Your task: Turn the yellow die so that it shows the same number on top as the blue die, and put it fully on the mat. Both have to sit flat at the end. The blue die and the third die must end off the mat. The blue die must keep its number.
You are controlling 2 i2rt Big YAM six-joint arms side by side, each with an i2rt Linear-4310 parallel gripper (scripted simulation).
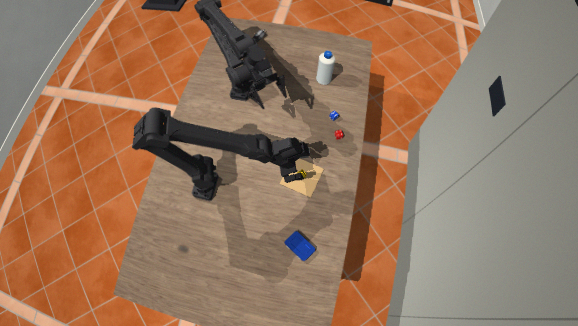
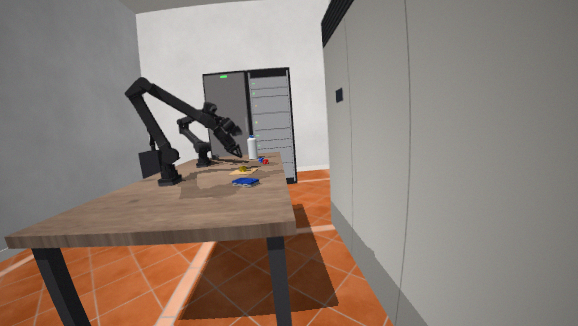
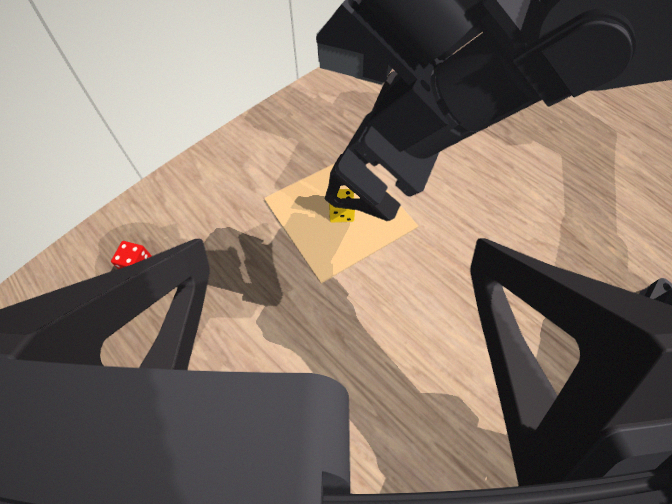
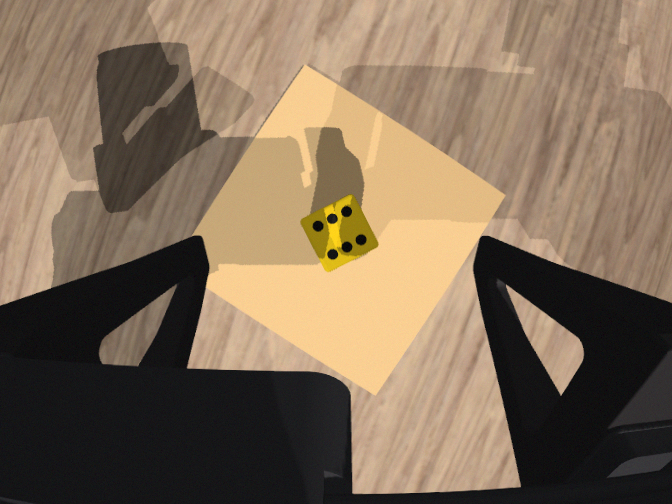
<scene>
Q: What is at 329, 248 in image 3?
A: A tan mat.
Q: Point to a yellow die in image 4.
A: At 339, 232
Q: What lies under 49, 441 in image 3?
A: My left gripper.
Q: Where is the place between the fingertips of my right gripper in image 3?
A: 349, 168
</scene>
